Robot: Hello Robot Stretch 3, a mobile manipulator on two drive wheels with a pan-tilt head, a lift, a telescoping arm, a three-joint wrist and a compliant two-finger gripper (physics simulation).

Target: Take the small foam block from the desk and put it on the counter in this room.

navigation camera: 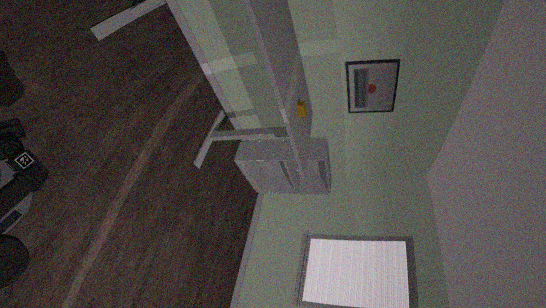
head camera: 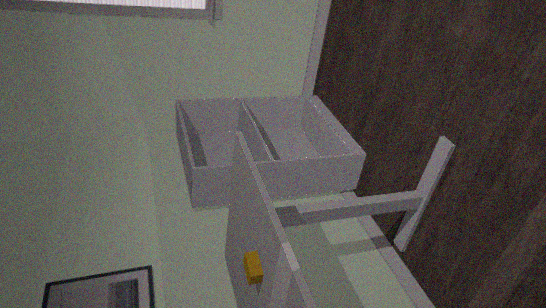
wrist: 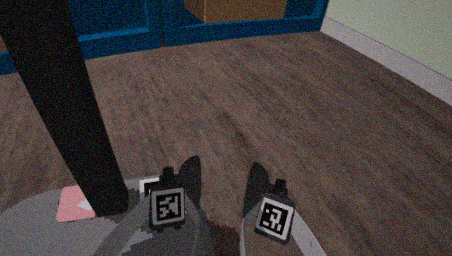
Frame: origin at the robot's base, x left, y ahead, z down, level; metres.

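Seen in the pictures: gripper, between the fingertips: (wrist: pixel 223 178).
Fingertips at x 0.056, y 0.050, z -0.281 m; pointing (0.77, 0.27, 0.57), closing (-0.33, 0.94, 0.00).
Observation:
Pixels of each thing's top centre, then the offset from my fingertips to it. "*": a spot on its surface instead. Level surfaces: height alone.
- small yellow-orange foam block, centre of its top: (head camera: pixel 246 268) (navigation camera: pixel 304 109) dx -1.343, dy -0.680, dz -0.714 m
- grey desk top, height of its surface: dz -0.669 m
- brown box, a spot on its surface: (wrist: pixel 245 11) * dx +1.004, dy +0.385, dz +0.159 m
The views of the head camera and the navigation camera lie on their sides. A small yellow-orange foam block (head camera: pixel 253 268) (navigation camera: pixel 301 109) sits on the grey desk top (head camera: pixel 252 215) (navigation camera: pixel 278 35), towards the desk's end near a grey compartment unit. My gripper (wrist: pixel 223 178) is open and empty in the wrist view, its two dark fingertips apart above the wood floor. It is well away from the block and the desk. Part of the arm and gripper assembly shows at the left edge of the navigation view. I cannot make out a counter for certain in these views.
A grey compartment unit (head camera: pixel 312 175) (navigation camera: pixel 320 149) stands by the wall beyond the desk's end. Desk legs (head camera: pixel 360 204) (navigation camera: pixel 240 136) reach out over the floor. A blue shelf unit (wrist: pixel 240 35) holds a brown box (wrist: pixel 245 11). My round base (wrist: pixel 30 225) shows low in the wrist view.

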